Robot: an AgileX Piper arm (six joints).
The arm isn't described. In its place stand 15 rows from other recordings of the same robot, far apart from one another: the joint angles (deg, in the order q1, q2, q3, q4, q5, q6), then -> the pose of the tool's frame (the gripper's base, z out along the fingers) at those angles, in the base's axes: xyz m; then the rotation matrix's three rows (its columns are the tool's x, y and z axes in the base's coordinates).
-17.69 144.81 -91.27 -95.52 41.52 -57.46 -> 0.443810 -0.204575 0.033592; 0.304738 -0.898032 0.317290; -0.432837 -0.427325 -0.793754; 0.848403 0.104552 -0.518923
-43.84 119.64 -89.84 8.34 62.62 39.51 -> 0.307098 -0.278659 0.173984; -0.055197 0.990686 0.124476; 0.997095 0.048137 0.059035; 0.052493 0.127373 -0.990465
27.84 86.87 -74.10 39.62 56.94 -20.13 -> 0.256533 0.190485 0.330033; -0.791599 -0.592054 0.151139; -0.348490 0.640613 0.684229; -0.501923 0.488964 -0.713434
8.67 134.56 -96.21 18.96 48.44 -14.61 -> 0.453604 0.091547 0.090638; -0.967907 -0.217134 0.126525; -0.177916 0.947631 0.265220; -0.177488 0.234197 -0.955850
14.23 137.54 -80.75 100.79 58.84 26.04 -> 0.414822 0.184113 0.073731; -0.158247 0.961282 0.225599; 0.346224 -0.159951 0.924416; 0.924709 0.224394 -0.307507
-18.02 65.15 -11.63 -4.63 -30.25 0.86 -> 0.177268 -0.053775 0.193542; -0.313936 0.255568 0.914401; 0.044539 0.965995 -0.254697; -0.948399 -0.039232 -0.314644
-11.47 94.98 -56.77 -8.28 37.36 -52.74 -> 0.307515 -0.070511 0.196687; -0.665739 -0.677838 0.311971; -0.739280 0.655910 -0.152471; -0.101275 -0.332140 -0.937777
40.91 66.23 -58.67 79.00 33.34 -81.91 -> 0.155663 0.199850 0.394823; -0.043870 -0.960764 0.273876; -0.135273 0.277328 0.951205; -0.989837 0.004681 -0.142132
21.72 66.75 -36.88 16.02 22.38 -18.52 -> 0.203697 0.091436 0.246580; -0.644409 -0.477265 0.597458; -0.324871 0.878171 0.351105; -0.692240 0.032158 -0.720951
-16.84 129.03 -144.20 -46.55 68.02 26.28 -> 0.448954 -0.199896 0.382404; -0.547179 0.759553 0.351673; 0.229206 0.540062 -0.809813; -0.805021 -0.362508 -0.469605
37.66 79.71 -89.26 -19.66 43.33 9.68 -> 0.253167 0.168850 0.451723; -0.322167 -0.460854 0.826936; -0.353360 0.868917 0.346584; -0.878263 -0.180548 -0.442784
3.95 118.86 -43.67 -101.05 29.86 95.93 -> 0.313013 -0.022960 0.051914; -0.907933 0.047711 0.416391; -0.165640 0.871770 -0.461064; -0.384995 -0.487586 -0.783606
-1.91 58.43 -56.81 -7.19 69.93 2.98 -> 0.169790 -0.016366 0.337722; -0.915169 0.088131 0.393317; 0.039210 0.990641 -0.130741; -0.401158 -0.104229 -0.910060
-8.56 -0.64 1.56 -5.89 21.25 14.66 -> 0.051577 -0.011186 0.171517; -0.257283 0.227803 0.939101; 0.199739 0.963367 -0.178967; -0.945468 0.141530 -0.293359
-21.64 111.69 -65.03 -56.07 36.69 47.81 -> 0.333358 -0.180788 0.149690; -0.856512 0.488040 0.167940; 0.304020 0.740011 -0.599963; -0.417084 -0.462819 -0.782202
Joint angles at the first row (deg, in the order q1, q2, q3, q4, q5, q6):
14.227, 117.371, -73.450, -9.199, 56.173, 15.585
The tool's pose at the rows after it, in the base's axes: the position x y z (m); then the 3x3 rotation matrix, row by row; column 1 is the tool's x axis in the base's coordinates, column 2 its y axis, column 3 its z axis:
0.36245 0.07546 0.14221; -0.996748 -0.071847 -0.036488; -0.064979 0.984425 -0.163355; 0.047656 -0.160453 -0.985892
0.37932 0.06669 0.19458; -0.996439 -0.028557 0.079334; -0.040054 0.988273 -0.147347; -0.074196 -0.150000 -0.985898
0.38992 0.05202 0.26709; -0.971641 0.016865 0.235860; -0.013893 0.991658 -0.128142; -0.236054 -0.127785 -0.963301
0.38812 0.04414 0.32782; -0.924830 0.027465 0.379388; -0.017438 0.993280 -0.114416; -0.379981 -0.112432 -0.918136
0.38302 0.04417 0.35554; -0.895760 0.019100 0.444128; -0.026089 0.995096 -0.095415; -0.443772 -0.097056 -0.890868
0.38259 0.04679 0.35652; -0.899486 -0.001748 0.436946; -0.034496 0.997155 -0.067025; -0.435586 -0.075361 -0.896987
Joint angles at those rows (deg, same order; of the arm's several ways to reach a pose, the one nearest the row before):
13.871, 116.260, -75.887, -10.032, 59.339, 15.402
12.148, 112.479, -82.764, -10.397, 62.964, 14.717
9.806, 107.883, -92.141, -10.397, 67.264, 12.911
8.770, 104.315, -99.844, -10.509, 69.570, 10.922
8.770, 102.594, -103.215, -9.902, 70.418, 9.794
8.770, 102.714, -103.740, -8.077, 71.023, 8.610

